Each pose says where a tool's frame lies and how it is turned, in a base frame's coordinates. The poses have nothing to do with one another.
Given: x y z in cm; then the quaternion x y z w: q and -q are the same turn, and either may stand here.
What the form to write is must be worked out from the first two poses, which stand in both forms.
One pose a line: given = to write
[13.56 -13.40 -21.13 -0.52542 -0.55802 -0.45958 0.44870] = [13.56 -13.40 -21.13 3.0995 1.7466 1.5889]
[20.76 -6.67 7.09 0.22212 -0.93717 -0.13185 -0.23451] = [20.76 -6.67 7.09 0.2795 2.5968 0.7449]
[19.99 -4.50 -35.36 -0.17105 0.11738 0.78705 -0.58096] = [19.99 -4.50 -35.36 1.2373 0.4179 -3.1071]
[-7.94 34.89 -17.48 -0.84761 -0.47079 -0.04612 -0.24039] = [-7.94 34.89 -17.48 1.2533 2.6470 -0.8742]
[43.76 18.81 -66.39 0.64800 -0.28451 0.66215 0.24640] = [43.76 18.81 -66.39 -3.0841 1.5725 -0.7700]
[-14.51 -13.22 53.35 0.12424 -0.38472 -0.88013 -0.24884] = [-14.51 -13.22 53.35 0.9829 0.8324 1.6076]
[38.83 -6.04 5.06 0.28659 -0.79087 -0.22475 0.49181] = [38.83 -6.04 5.06 2.3653 1.9990 3.0606]
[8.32 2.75 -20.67 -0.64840 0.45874 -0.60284 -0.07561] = [8.32 2.75 -20.67 -2.6506 1.8356 -0.7405]
